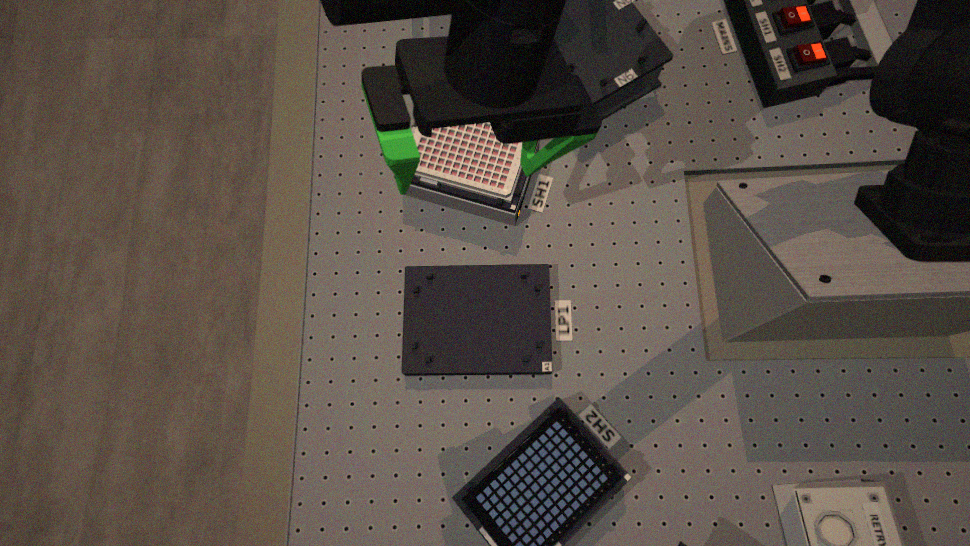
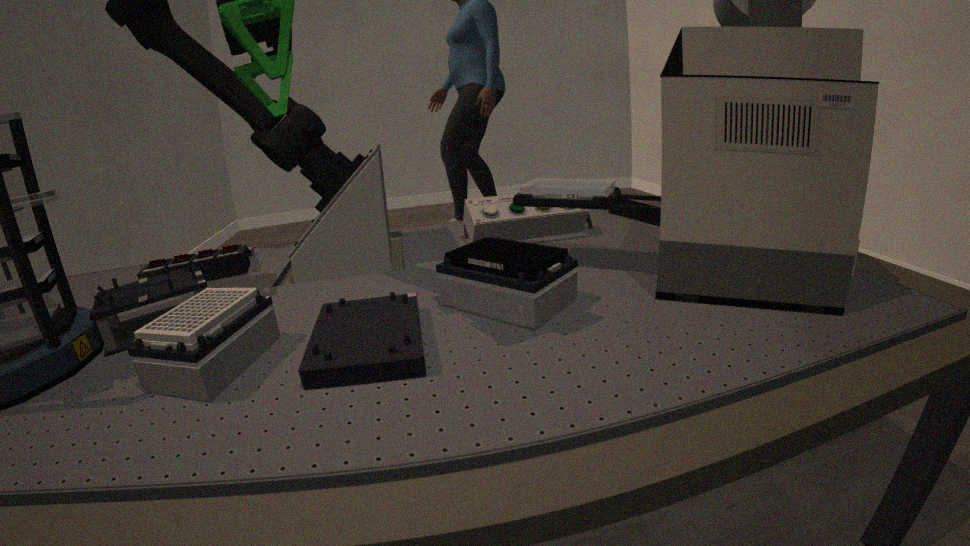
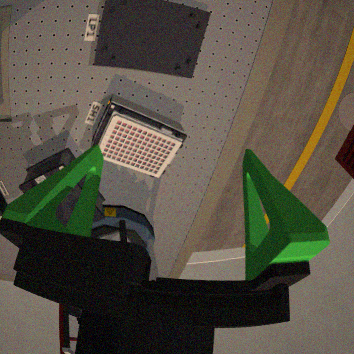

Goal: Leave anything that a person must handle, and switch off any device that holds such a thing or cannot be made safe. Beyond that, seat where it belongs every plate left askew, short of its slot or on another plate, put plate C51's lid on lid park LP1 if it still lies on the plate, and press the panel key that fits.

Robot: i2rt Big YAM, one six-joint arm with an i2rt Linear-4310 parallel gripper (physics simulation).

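Frame: origin at the arm's base, x up, y back, z right, level; metres.
Seen in the pictures: gripper, fingertip midpoint: [image 1: 464, 178] [image 2: 279, 98] [image 3: 169, 152]; arm's base, origin of the base link: [image 1: 932, 227] [image 2: 343, 184].
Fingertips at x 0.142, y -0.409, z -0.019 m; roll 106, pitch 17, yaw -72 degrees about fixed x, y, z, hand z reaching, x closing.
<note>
Offsets run from my fingertips to a thing's middle. "*": to the spot under its first point.
My gripper [image 1: 467, 181] [image 2: 276, 94] [image 3: 169, 152] is open and empty, high above and beside shaker SH1. A white plate with pink wells @[dx -0.209, dy -0.019, dz +0.126 m] [image 1: 468, 159] [image 2: 196, 315] [image 3: 140, 147] sits on SH1, looking raised and offset in its nest. A dark plate with blue wells @[dx -0.209, dy +0.068, dz -0.225 m] [image 1: 543, 484] [image 2: 505, 257] lies on SH2. Lid park LP1 @[dx -0.254, dy -0.003, dz -0.055 m] [image 1: 477, 318] [image 2: 366, 339] [image 3: 150, 37] bears no lid. A pale plate with a faint C51 label @[dx -0.147, dy +0.188, dz -0.346 m] [image 2: 566, 188] lies on a black support behind the panel @[dx -0.229, dy +0.360, dz -0.317 m] [image 2: 529, 220]; its lid is hard to make out. The RETRY key @[dx -0.207, dy +0.327, dz -0.245 m] [image 1: 834, 529] partly shows. The SH1 switch @[* dx -0.220, dy +0.350, dz +0.304 m] [image 1: 795, 14] and SH2 switch @[* dx -0.221, dy +0.363, dz +0.255 m] [image 1: 811, 52] glow.
Nest N6 @[dx -0.233, dy +0.117, dz +0.283 m] [image 1: 610, 40] stands behind SH1, partly under my arm. A dark rack tower @[* dx -0.092, dy +0.115, dz +0.454 m] [image 2: 33, 223] stands at the left. A tall pale box @[dx -0.043, dy +0.050, dz -0.568 m] [image 2: 767, 203] stands at the right. My sloped arm base [image 2: 352, 230] is behind LP1. A person [image 2: 473, 40] stands beyond the table.
</note>
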